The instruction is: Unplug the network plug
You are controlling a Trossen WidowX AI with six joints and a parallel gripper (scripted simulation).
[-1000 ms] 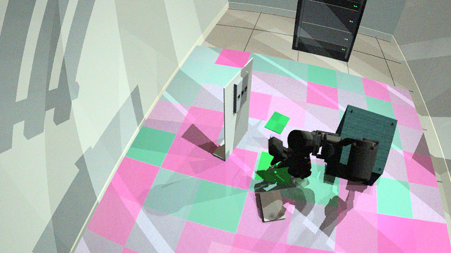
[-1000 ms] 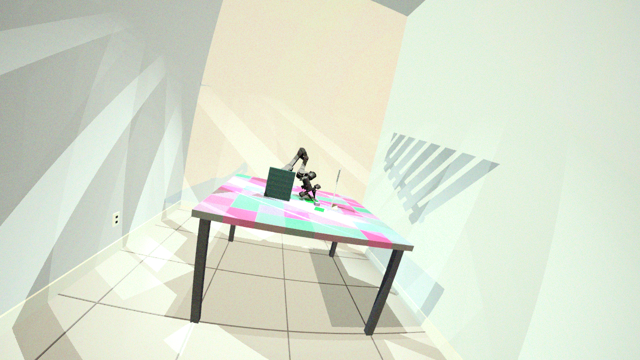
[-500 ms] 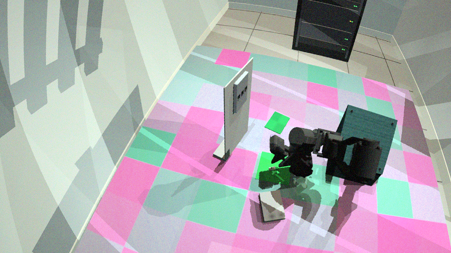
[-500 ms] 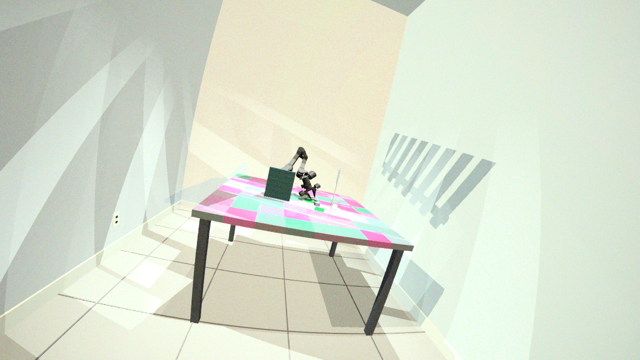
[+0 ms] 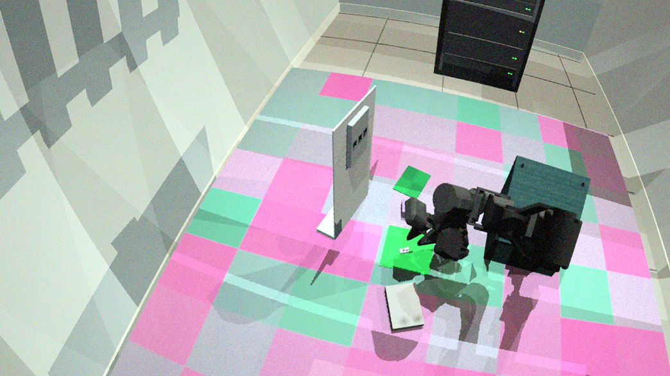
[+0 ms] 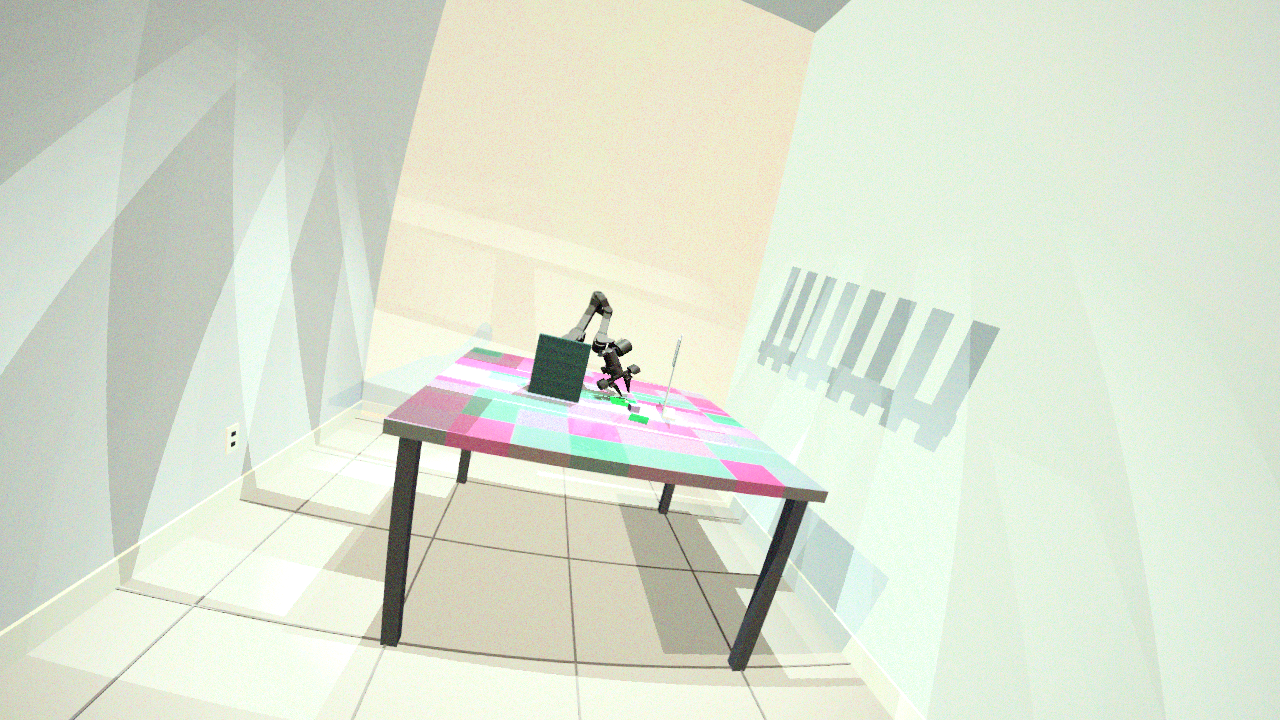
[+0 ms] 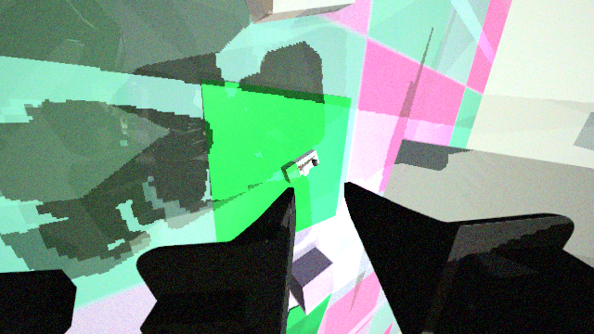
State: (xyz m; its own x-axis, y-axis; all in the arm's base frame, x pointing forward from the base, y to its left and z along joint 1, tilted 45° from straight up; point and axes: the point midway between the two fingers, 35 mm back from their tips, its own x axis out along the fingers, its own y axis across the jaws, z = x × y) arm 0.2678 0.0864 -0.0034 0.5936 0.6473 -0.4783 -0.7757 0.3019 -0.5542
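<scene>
My gripper tip is now 30 mm above the green network plug, 10 mm to the right of it and 10 mm short of it. Round my gripper tip: small pale block 110 mm to the right, 30 mm ahead, 20 mm below; then upright grey panel 170 mm ahead, 120 mm above, 60 mm to the right; then marked green square 40 mm below.
</scene>
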